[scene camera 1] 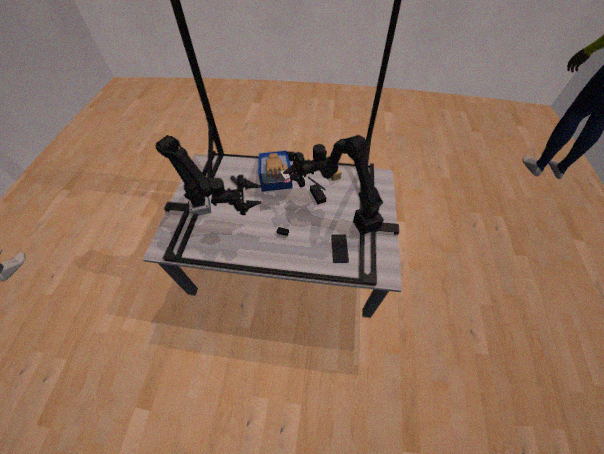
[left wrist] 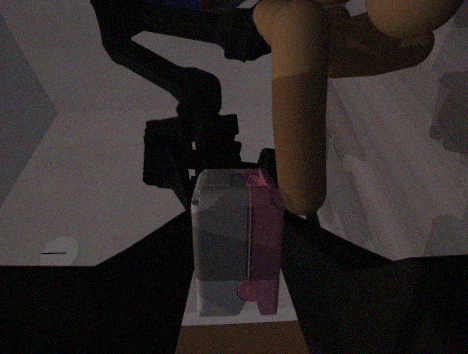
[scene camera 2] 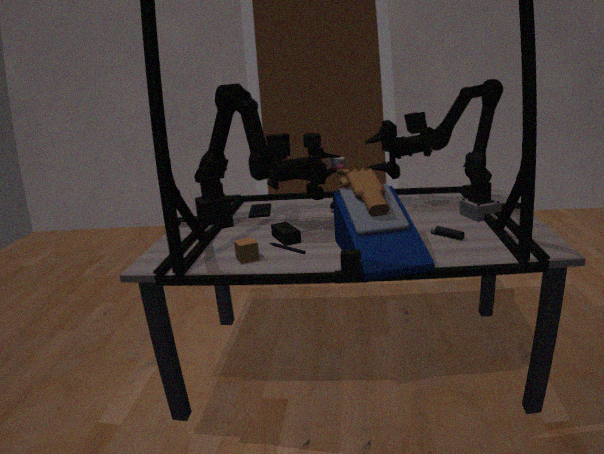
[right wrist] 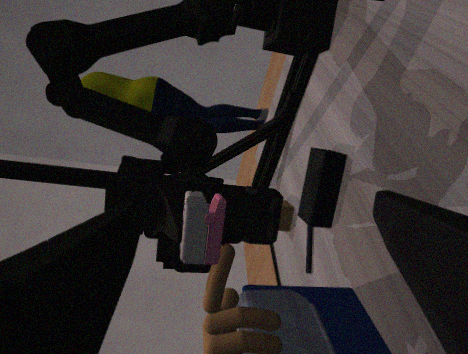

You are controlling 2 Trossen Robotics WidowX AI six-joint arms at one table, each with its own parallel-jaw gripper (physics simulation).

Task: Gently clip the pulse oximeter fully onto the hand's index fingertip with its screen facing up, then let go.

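Places are measured from the left arm's base along level axes (x left, y back, z up), in metres.
Pixels of known places: left gripper, between the fingertips: (scene camera 1: 283, 175) (left wrist: 235, 218) (scene camera 2: 339, 162) (right wrist: 201, 238); right gripper, between the fingertips: (scene camera 1: 261, 194) (scene camera 2: 366, 155) (right wrist: 257, 208); left arm's base, origin of its link: (scene camera 1: 369, 214) (scene camera 2: 212, 197) (right wrist: 273, 15); right arm's base, origin of its link: (scene camera 1: 198, 202) (scene camera 2: 480, 201).
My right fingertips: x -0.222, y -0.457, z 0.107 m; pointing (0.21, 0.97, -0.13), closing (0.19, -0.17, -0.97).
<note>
Ahead of a thing's pixels: the offset from my right fingertips to its top centre.
The pulse oximeter @(dx -0.062, dy +0.140, dz +0.020 m) (scene camera 1: 286, 176) (scene camera 2: 338, 162) (left wrist: 222, 245) (right wrist: 194, 227), a grey half above a pink half, is held off the table. My left gripper (left wrist: 235, 218) is shut on its sides. The tan hand (scene camera 1: 274, 165) (scene camera 2: 367, 189) lies on the blue wedge (scene camera 2: 395, 255) (right wrist: 345, 307). Its index finger (left wrist: 300, 130) (right wrist: 219, 280) points toward the oximeter; in the left wrist view the tip is right of the pink half's far end, and in the right wrist view just below the pink half. Contact and the screen cannot be made out. My right gripper (scene camera 2: 369, 154) is open and empty, beyond the hand.
A black box @(dx -0.050, dy +0.309, dz -0.166 m) (scene camera 1: 318, 194) (scene camera 2: 286, 233) (right wrist: 324, 187), a pen @(dx -0.130, dy +0.341, dz -0.192 m) (scene camera 2: 287, 247) (right wrist: 309, 250) and a wooden cube @(dx -0.145, dy +0.456, dz -0.152 m) (scene camera 1: 337, 175) (scene camera 2: 246, 250) lie beside the wedge. A dark cylinder @(dx -0.307, dy -0.077, dz -0.174 m) (scene camera 2: 449, 233) lies on its other side. A black slab @(dx +0.290, dy +0.276, dz -0.194 m) (scene camera 1: 340, 248) and small black block @(dx +0.109, dy +0.054, dz -0.169 m) (scene camera 1: 283, 231) lie farther off.
</note>
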